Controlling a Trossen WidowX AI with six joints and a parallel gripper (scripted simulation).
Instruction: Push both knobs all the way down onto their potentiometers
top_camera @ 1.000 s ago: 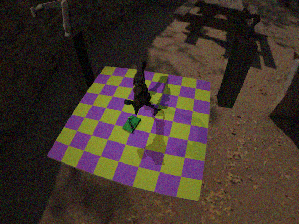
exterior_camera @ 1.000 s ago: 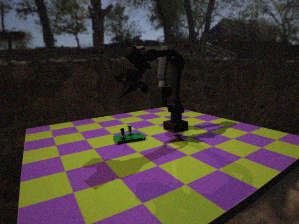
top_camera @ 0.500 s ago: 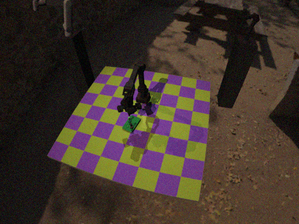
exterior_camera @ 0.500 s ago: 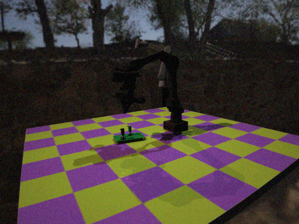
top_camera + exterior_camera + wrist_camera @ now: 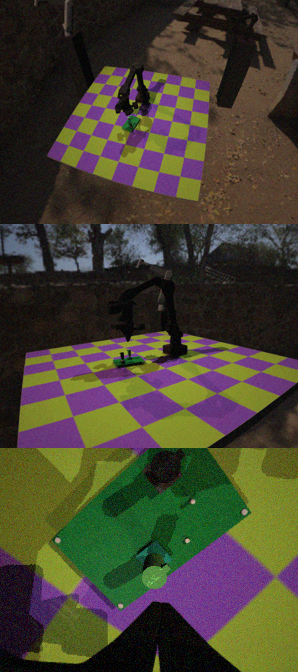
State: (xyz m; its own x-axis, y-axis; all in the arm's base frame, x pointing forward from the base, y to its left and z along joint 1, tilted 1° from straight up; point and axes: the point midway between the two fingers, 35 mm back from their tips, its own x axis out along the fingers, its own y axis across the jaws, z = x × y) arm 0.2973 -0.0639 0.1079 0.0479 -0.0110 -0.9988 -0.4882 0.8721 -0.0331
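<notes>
Now: the green knob 60 mm below my gripper tip. From my gripper tip the other things lie so: dark knob (60 mm ahead, 40 mm to the left, 60 mm below).
</notes>
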